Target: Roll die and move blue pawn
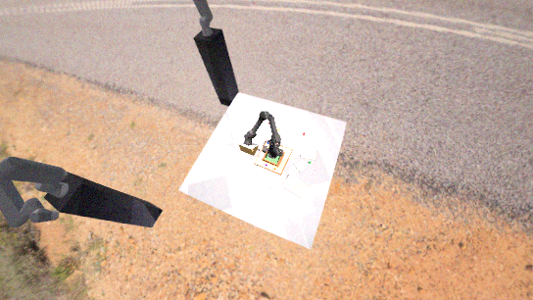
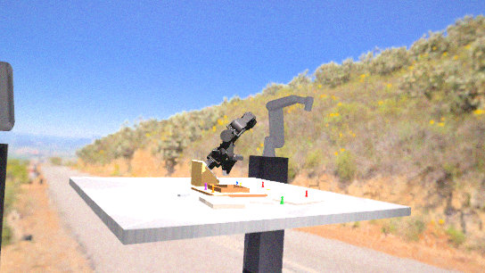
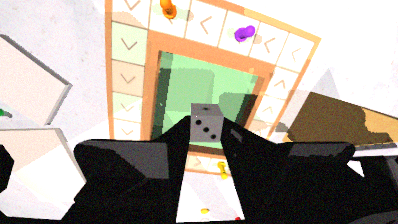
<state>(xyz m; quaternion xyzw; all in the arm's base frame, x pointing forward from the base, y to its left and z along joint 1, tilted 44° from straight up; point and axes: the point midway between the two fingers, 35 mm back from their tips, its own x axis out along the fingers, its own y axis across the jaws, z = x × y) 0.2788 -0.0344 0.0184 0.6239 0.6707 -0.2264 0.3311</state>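
Right now the blue pawn is 12 cm behind my gripper tip, 14 cm to the left of it and 7 cm below it. The rest, counted from my gripper tip: white die (right at my gripper tip); then purple pawn (4 cm behind, 9 cm to the right, 7 cm below); then green tray (1 cm behind, 2 cm to the left, 9 cm below).
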